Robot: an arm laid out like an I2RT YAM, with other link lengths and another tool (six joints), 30 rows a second.
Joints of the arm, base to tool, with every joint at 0 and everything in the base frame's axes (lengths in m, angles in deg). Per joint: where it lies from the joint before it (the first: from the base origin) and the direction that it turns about. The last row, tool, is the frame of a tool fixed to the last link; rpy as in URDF.
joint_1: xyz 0 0 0.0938 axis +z
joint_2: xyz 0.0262 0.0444 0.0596 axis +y
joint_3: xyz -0.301 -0.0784 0 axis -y
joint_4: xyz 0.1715 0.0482 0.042 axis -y
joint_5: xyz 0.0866 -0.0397 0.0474 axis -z
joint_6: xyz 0.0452 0 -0.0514 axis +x
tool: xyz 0.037 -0.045 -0.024 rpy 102.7 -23.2 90
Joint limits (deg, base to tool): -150..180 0..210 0..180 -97..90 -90..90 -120..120
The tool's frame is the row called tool.
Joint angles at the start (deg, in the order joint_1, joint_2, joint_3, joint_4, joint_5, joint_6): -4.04, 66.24, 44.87, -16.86, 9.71, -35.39
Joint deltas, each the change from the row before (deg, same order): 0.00, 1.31, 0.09, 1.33, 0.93, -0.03; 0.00, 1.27, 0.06, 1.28, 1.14, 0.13; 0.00, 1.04, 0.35, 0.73, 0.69, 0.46; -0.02, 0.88, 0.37, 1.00, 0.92, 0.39; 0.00, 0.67, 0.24, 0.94, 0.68, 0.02; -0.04, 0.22, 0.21, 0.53, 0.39, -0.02; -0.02, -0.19, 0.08, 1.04, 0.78, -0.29; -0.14, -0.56, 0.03, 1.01, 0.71, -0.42; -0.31, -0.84, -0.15, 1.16, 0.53, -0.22
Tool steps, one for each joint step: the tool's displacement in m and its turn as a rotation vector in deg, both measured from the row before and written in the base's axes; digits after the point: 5 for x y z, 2 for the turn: 0.00508, -0.00153, -0.00011, -0.60, -0.06, -0.71; 0.00449, -0.00174, -0.00033, -0.61, -0.05, -0.98; 0.00383, -0.00116, 0.00010, -0.08, -0.13, -0.82; 0.00365, -0.00148, 0.00147, -0.30, -0.56, -0.98; 0.00316, -0.00103, 0.00143, -0.43, -0.49, -0.55; 0.00143, -0.00072, 0.00176, -0.28, -0.50, -0.34; 0.00052, -0.00100, 0.00412, -0.77, -1.18, -0.49; -0.00092, -0.00127, 0.00517, -0.84, -1.43, -0.50; -0.00230, -0.00164, 0.00529, -0.60, -1.75, -0.64
